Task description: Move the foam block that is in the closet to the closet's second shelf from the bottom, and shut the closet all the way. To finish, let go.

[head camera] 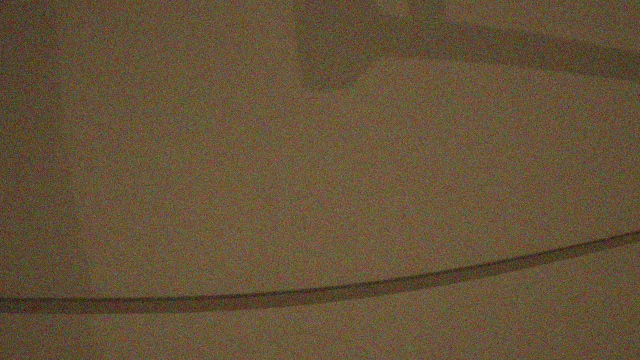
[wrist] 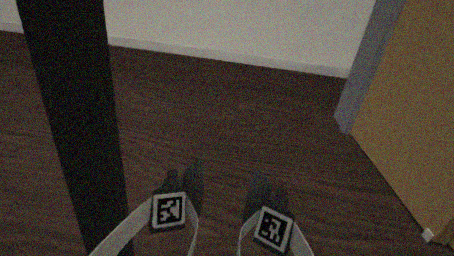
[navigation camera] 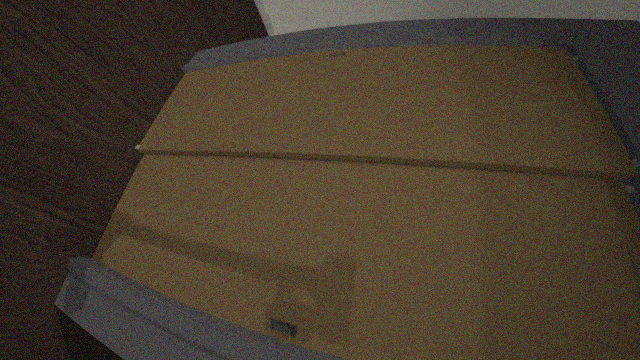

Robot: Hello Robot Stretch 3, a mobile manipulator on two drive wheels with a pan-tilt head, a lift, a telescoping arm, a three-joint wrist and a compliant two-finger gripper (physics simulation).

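Frame: origin at the robot's base, x ahead, y right, z down, level; centimetres.
Seen in the pictures: gripper, fingertip midpoint: (wrist: pixel 226 183).
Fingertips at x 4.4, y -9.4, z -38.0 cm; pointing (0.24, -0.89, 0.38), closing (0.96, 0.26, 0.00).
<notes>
A point is followed by its place in that frame.
Broad tan panels of what looks like the closet (head camera: pixel 320 175) @(z -118.2, x 67.7, y -5.1 cm) (navigation camera: pixel 300 200) @(z -100.7, x 68.6, y -8.3 cm) (wrist: pixel 415 100) @(z -30.1, x 76.1, y -55.1 cm) fill the head camera view and much of the navigation view, and stand at the right in the wrist view. A narrow darker strip runs between the panels. Grey-blue edging borders them. I cannot tell whether the closet is fully shut. The foam block and the shelves do not show in these views. My gripper (wrist: pixel 226 183) @(z -38.0, x 4.4, y -9.4 cm) is open, with floor showing between its fingers, left of the tan panel and apart from it.
A small dark rectangle (navigation camera: pixel 283 327) @(z -103.4, x 59.9, y 29.7 cm) shows on the lower tan panel, near a shadow. Dark wood floor (navigation camera: pixel 60 125) @(z 0.0, x 35.5, y -25.6 cm) (wrist: pixel 225 120) @(z -0.1, x 21.7, y -94.7 cm) lies beside the closet. A black upright band (wrist: pixel 75 110) stands left of the gripper. A pale wall (wrist: pixel 225 30) @(z -27.9, x 38.5, y -226.4 cm) stands behind.
</notes>
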